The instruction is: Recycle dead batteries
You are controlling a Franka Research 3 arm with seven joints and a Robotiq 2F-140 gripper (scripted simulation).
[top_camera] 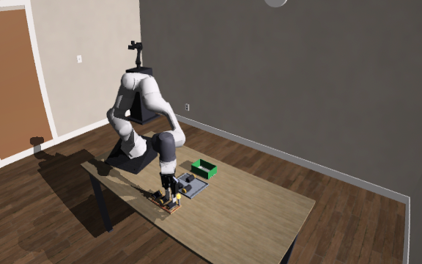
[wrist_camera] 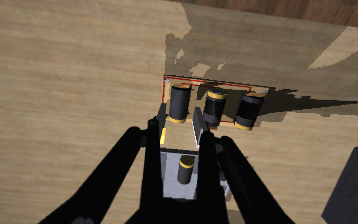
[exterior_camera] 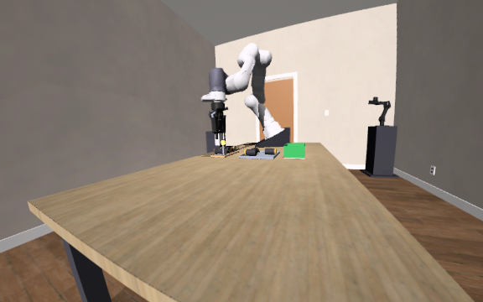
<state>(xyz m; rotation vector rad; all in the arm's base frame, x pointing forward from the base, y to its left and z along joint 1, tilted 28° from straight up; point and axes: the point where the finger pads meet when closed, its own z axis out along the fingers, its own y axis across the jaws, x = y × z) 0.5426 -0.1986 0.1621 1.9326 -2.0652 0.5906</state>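
The bulb lies 30 mm to the left of my hand, 30 mm ahead of it and 20 mm below it. Also, from my hand: green recycling box (410 mm to the left, 80 mm below, 50 mm behind); grey tray (220 mm to the left, 90 mm below, 50 mm behind).
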